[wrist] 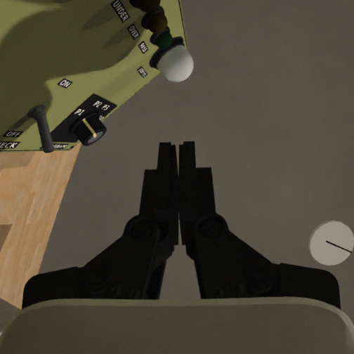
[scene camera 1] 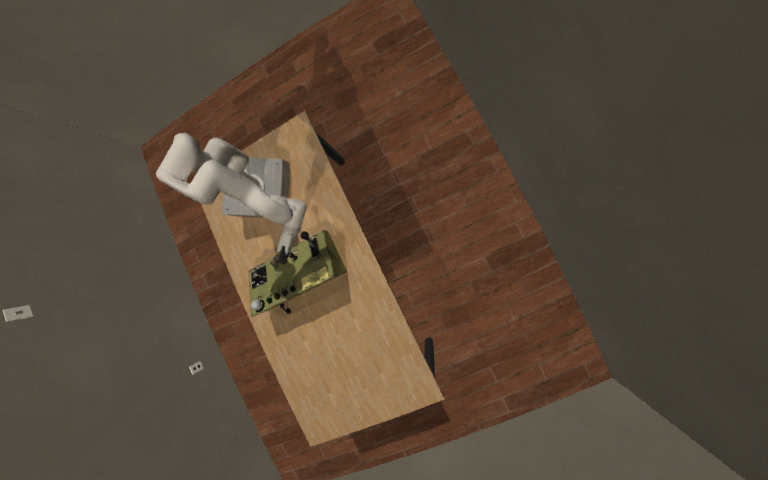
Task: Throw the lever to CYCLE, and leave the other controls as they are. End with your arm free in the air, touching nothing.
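Frame: origin at the arm's base, x ahead, y left, z up, level; metres.
Where they show: gripper, fingertip midpoint: point(scene camera 1: 282, 262).
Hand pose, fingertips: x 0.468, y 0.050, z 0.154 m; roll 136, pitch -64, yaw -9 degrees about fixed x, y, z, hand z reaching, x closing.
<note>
Each offset is from my fingertips to the top centre of the thing. "pt": to the spot under its first point. Level surfaces: height alone.
A green control box point(scene camera 1: 308, 267) point(wrist: 107, 77) stands on the table. A large black lever with a ball knob {0.110 m down, 0.087 m back, 0.101 m left} point(scene camera 1: 304, 235) rises near its right end in the scene view; its label is too small to read, and it does not show in the wrist view. Another black handle {pt 0.272 m down, 0.189 m ahead, 0.259 m right} point(scene camera 1: 286, 309) sticks out from the box's lower side. My gripper point(scene camera 1: 282, 260) point(wrist: 178, 162) is shut and empty, over the box in the scene view, left of the large lever. Contact with the panel cannot be told. In the wrist view, a grey toggle point(wrist: 44, 132) and a selector knob point(wrist: 90, 130) lie left of the fingertips.
A white dome {pt 0.063 m down, 0.108 m ahead, 0.259 m right} point(scene camera 1: 257, 305) point(wrist: 179, 64) and a row of small coloured lamps run along the box's edge. A small black knob {0.135 m down, 0.039 m back, 0.021 m right} point(scene camera 1: 292, 256) is close beside the gripper. The wooden table {0.275 m down} point(scene camera 1: 362, 350) carries the arm's grey base plate point(scene camera 1: 274, 172).
</note>
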